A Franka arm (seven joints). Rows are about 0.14 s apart.
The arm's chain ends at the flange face. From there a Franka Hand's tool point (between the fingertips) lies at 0.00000 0.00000 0.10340 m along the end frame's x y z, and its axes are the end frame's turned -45 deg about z.
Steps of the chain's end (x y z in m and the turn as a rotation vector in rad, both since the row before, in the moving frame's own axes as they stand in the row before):
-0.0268 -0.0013 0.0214 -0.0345 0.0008 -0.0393
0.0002 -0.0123 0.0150 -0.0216 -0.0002 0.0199
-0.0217 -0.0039 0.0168 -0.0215 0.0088 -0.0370
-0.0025 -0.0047 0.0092 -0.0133 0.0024 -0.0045
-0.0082 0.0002 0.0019 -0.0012 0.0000 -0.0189
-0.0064 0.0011 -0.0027 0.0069 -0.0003 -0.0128
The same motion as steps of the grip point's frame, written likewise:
-0.0204 -0.0172 0.0213 -0.0250 -0.0238 -0.0393
0.0072 -0.0070 0.0150 -0.0151 -0.0154 0.0199
-0.0135 -0.0159 0.0168 -0.0214 -0.0090 -0.0370
0.0008 -0.0039 0.0092 -0.0111 -0.0077 -0.0045
-0.0060 -0.0056 0.0019 -0.0008 -0.0008 -0.0189
-0.0048 -0.0043 -0.0027 0.0051 0.0047 -0.0128

